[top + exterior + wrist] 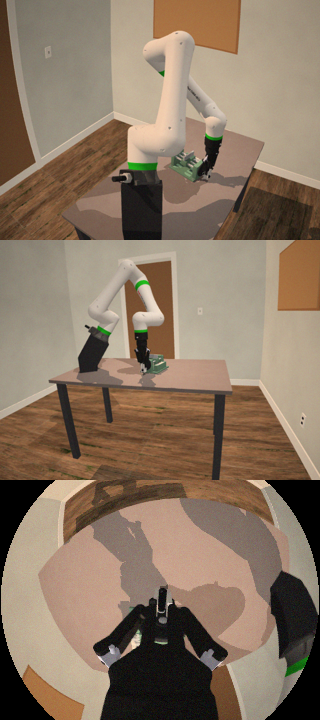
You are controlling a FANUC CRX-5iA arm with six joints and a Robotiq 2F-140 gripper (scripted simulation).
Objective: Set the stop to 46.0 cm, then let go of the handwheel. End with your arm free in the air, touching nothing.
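Now: the black handwheel 2 cm to the left of my hand and 1 cm below it. Round my hand: green stop fixture 15 cm to the left, 3 cm above, 1 cm ahead.
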